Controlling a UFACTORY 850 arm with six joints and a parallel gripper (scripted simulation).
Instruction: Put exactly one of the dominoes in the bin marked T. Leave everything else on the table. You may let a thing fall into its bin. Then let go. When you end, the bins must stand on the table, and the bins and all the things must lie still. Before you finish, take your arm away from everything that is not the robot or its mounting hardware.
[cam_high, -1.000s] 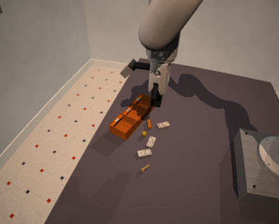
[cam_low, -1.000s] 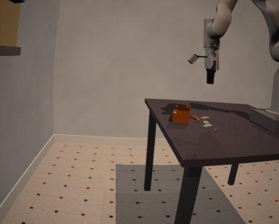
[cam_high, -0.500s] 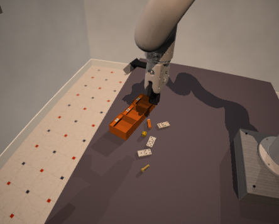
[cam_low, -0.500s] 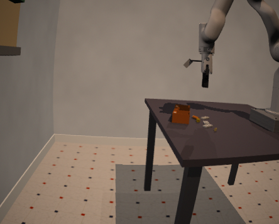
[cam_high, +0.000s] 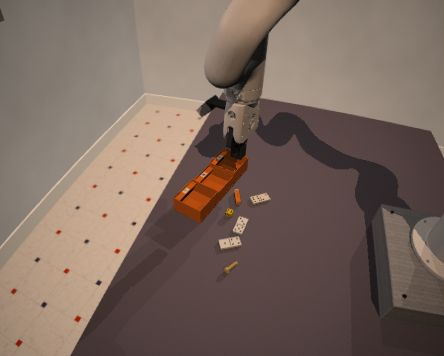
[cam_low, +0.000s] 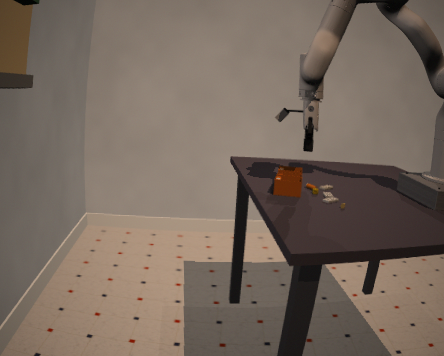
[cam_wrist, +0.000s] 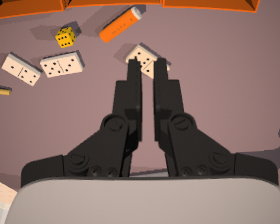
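Now: the orange bin 60 mm ahead of my hand, 20 mm to the left of it and 120 mm below it. Also, from my hand: yellow die 20 mm behind, 90 mm to the left, 130 mm below; orange cylinder 20 mm behind, 30 mm to the left, 130 mm below; domino 60 mm behind, 180 mm to the left, 140 mm below.
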